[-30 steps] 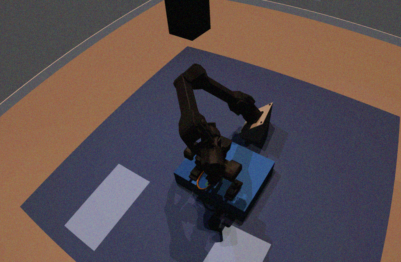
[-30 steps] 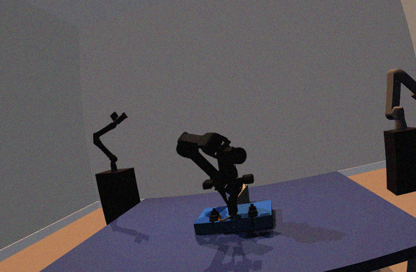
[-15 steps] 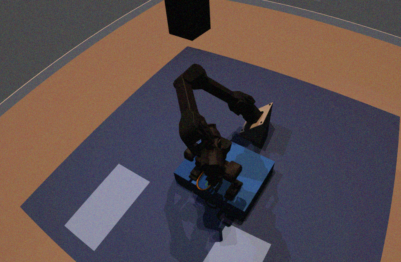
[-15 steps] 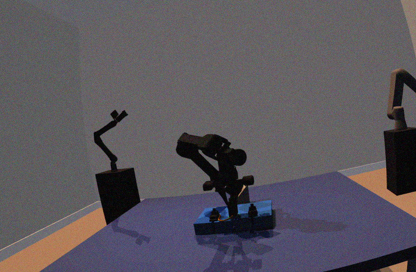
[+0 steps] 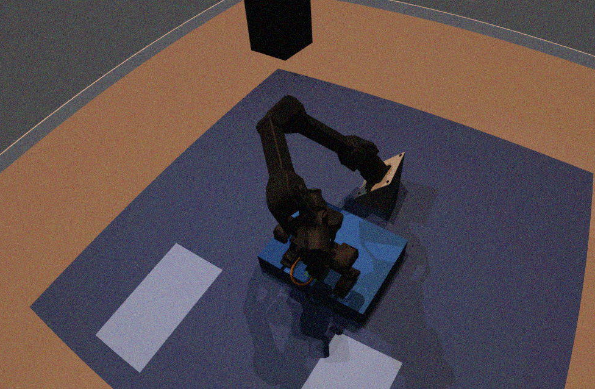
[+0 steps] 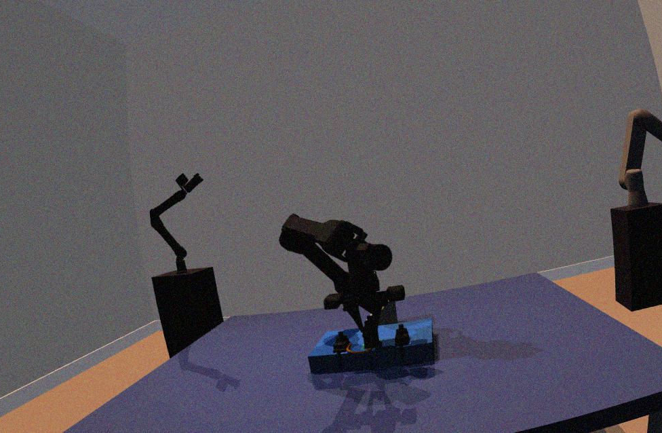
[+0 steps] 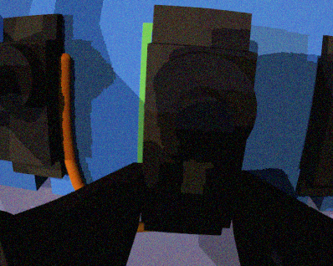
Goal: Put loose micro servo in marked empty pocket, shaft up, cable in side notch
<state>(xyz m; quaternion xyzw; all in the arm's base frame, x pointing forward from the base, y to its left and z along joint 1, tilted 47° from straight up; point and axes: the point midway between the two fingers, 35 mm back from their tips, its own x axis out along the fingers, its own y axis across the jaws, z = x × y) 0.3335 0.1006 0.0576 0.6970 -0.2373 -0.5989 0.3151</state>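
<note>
Right now my gripper tip is 120 mm past the blue deck, 60 mm above it and 10 mm to the left of it.
</note>
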